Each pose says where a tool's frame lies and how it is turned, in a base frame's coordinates. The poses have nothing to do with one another.
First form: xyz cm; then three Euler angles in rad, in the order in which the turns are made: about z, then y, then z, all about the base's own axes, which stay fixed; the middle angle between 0 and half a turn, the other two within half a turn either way.
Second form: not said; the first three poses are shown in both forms.
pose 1, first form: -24.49 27.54 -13.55 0.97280 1.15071 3.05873
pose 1, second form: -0.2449 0.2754 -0.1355 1.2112 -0.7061 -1.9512
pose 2, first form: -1.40 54.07 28.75 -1.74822 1.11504 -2.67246
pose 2, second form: -0.0140 0.5407 0.2875 -0.5689 -1.1421 1.6420
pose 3, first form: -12.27 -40.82 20.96 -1.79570 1.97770 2.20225
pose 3, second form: -0.1227 -0.4082 0.2096 -1.8078 -0.8251 0.2640
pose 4, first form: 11.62 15.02 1.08 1.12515 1.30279 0.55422
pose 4, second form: 0.1162 0.1502 0.0108 0.4074 1.3882 1.4127
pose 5, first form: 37.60 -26.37 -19.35 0.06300 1.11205 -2.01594
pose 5, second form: 0.3760 -0.2637 -0.1935 1.1123 0.6537 -1.7202
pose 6, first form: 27.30 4.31 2.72 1.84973 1.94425 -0.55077
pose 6, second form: 0.2730 0.0431 0.0272 1.9049 0.7401 0.8431
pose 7, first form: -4.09 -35.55 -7.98 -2.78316 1.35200 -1.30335
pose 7, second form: -0.0409 -0.3555 -0.0798 1.0901 -1.1941 1.7950
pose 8, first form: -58.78 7.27 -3.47 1.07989 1.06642 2.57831
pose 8, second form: -0.5878 0.0727 -0.0347 0.9575 -1.0294 -2.3028
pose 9, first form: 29.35 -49.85 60.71 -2.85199 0.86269 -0.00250
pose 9, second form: 0.2935 -0.4985 0.6071 -1.2019 0.1768 -2.6123
